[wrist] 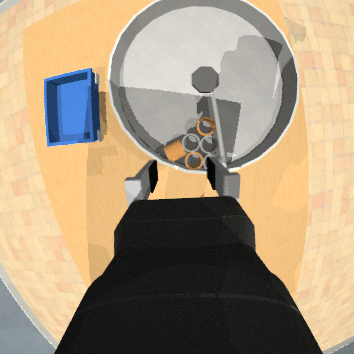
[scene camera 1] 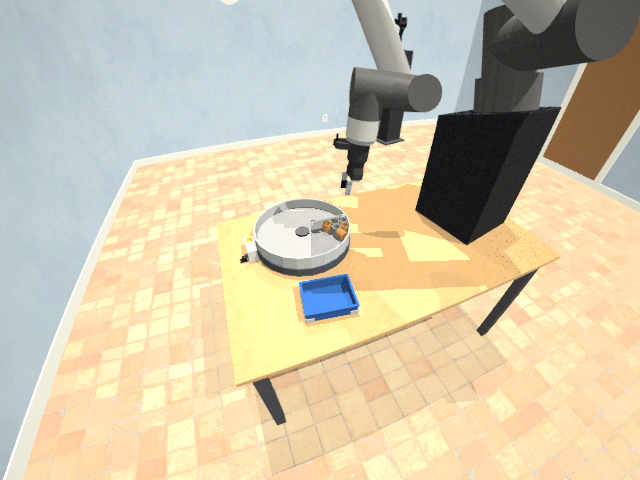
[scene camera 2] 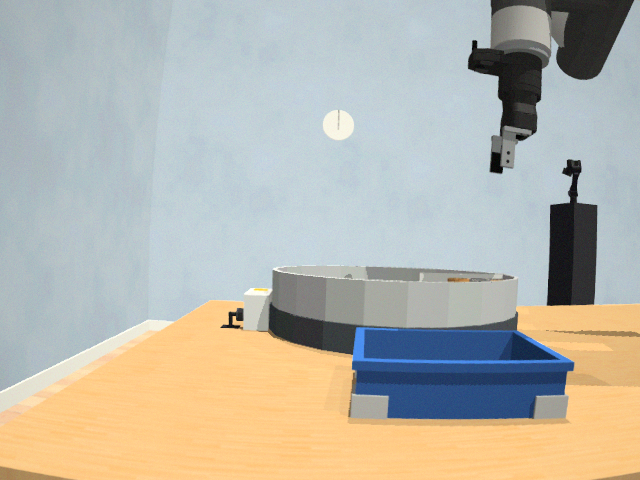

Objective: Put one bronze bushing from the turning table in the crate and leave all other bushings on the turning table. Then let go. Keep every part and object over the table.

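Where they show: gripper, fingertip midpoint: [wrist: 181, 168] [scene camera 1: 345, 191] [scene camera 2: 501, 170]; arm's base, origin of the base link: [scene camera 1: 505, 110].
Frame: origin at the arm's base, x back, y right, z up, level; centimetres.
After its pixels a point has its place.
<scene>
My gripper [scene camera 1: 346, 187] @(x -68.2, y 17.7, z -27.6 cm) [scene camera 2: 500, 162] @(x -68.2, y 17.7, z -27.6 cm) [wrist: 181, 168] @(x -68.2, y 17.7, z -27.6 cm) is open and empty, high above the table near the turning table's rim. The turning table [scene camera 1: 279, 227] @(x -89.1, y 37.8, z -49.7 cm) [scene camera 2: 382, 299] @(x -91.8, y 10.6, z -47.5 cm) [wrist: 165, 60] @(x -89.7, y 22.6, z -49.7 cm) is a round grey walled dish. In the wrist view it holds three bronze bushings: one [wrist: 174, 150] @(x -69.5, y 16.7, z -45.9 cm) lies on its side, one upright bushing [wrist: 205, 118] @(x -73.3, y 25.2, z -46.2 cm) is near the divider, and another upright bushing [wrist: 194, 168] @(x -64.3, y 19.2, z -45.9 cm) is by the rim. Grey bushings [wrist: 190, 135] [wrist: 208, 152] @(x -66.4, y 23.2, z -45.9 cm) stand among them; one by the rim is partly hidden by a finger. The blue crate [scene camera 1: 328, 297] @(x -89.6, y -3.8, z -54.5 cm) [scene camera 2: 460, 392] @(x -93.4, y -11.4, z -52.6 cm) [wrist: 72, 110] @(x -91.1, y -5.9, z -54.5 cm) shows no bushing inside.
A thin divider [wrist: 218, 127] @(x -70.5, y 26.9, z -45.1 cm) runs from the dish's dark hub [scene camera 1: 302, 231] @(x -82.1, y 28.7, z -48.9 cm) [wrist: 205, 79] @(x -81.7, y 29.1, z -48.9 cm) to its wall. A white box [scene camera 1: 250, 249] @(x -106.0, y 30.4, z -49.2 cm) [scene camera 2: 256, 310] @(x -105.7, y 29.0, z -51.7 cm) is at the dish's left side. The black robot pedestal [scene camera 1: 465, 175] @(x -18.9, y -1.8, z -24.8 cm) stands at the table's right part.
</scene>
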